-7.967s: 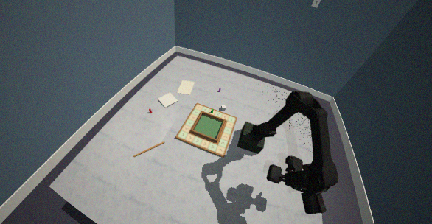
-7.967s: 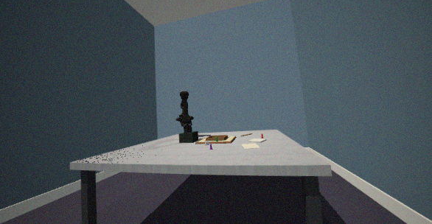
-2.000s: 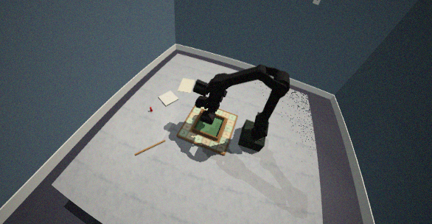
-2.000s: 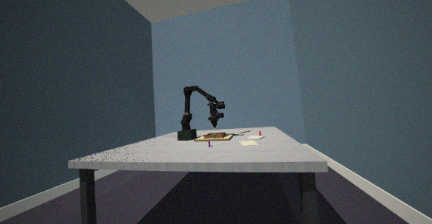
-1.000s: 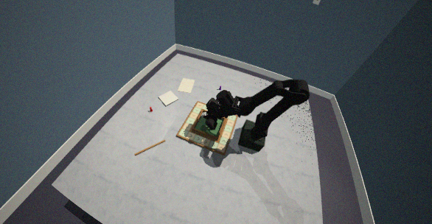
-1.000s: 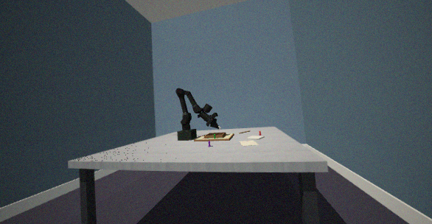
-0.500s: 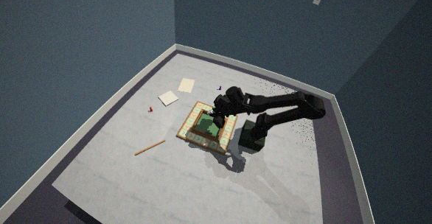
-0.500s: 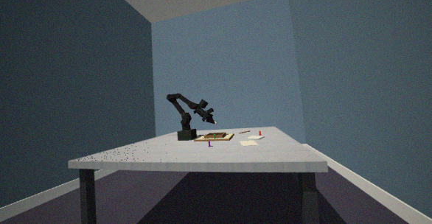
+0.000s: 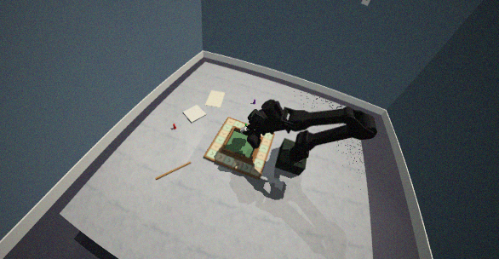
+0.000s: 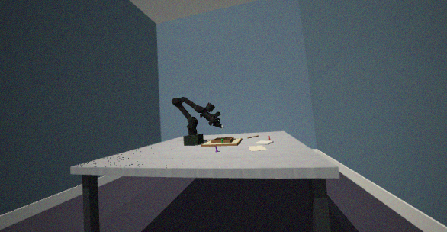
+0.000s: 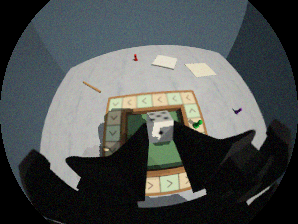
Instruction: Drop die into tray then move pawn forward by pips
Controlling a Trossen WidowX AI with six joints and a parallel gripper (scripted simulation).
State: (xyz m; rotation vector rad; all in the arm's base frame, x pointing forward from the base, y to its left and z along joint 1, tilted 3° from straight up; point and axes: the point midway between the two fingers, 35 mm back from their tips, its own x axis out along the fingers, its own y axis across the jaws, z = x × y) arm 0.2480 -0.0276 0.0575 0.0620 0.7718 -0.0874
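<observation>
Now: gripper tip right at the pale die. Round my gripper tip: green dice tray 120 mm below; green pawn 110 mm to the right, 100 mm below, 10 mm ahead; purple pawn 340 mm to the right, 110 mm below.
</observation>
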